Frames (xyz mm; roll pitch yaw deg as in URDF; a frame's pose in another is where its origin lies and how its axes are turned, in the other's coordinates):
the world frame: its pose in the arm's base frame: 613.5 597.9 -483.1 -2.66 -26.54 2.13
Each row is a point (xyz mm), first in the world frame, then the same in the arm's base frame.
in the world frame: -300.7 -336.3 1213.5
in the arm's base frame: -193.2 288.1 481.0
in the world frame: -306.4 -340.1 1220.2
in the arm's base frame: -201.2 284.3 484.6
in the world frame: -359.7 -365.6 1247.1
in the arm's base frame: -260.5 257.9 485.8
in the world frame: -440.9 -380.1 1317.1
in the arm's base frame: -364.2 242.8 512.7
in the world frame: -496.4 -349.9 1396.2
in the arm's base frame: -449.7 273.4 557.4
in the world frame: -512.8 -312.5 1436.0
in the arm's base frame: -482.8 311.4 584.0
